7 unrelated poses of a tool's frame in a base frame.
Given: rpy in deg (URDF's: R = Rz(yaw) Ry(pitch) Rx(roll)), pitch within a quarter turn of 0, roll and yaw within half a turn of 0; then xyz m.
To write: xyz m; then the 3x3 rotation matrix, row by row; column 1 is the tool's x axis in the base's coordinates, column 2 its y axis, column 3 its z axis. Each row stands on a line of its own. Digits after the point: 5 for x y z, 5 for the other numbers.
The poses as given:
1: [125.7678 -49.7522 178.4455 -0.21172 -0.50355 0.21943]
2: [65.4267 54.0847 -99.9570 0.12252 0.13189 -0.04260]
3: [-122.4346 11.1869 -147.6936 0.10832 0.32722 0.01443]
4: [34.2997 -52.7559 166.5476 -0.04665 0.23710 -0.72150]
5: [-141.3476 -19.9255 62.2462 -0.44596 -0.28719 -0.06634]
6: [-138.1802 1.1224 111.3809 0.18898 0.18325 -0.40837]
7: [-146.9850 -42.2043 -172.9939 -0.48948 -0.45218 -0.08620]
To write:
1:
-0.21172 -0.50355 0.21943
-0.64586 0.63493 -0.42395
0.01753 0.56749 0.82320
0.76326 0.52424 -0.37764

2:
0.12252 0.13189 -0.04260
-0.10143 0.28224 -0.95397
-0.57775 -0.79735 -0.17447
-0.80989 0.53346 0.24394

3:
0.10832 0.32722 0.01443
-0.82914 -0.14825 0.53902
-0.52429 0.54083 -0.65774
-0.19401 -0.82797 -0.52615

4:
-0.04665 0.23710 -0.72150
-0.58861 0.24411 0.77068
0.14079 -0.90780 0.39507
0.79606 0.34105 0.49997

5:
-0.44596 -0.28719 -0.06634
0.43780 0.79023 -0.42880
0.83198 -0.17530 0.52638
0.34080 -0.58720 -0.73420

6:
0.18898 0.18325 -0.40837
-0.36450 0.69872 -0.61558
0.93100 0.25953 -0.25668
-0.01959 -0.66666 -0.74510

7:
-0.48948 -0.45218 -0.08620
-0.73522 -0.46557 -0.49264
-0.09035 0.78762 -0.60950
0.67178 -0.40361 -0.62114

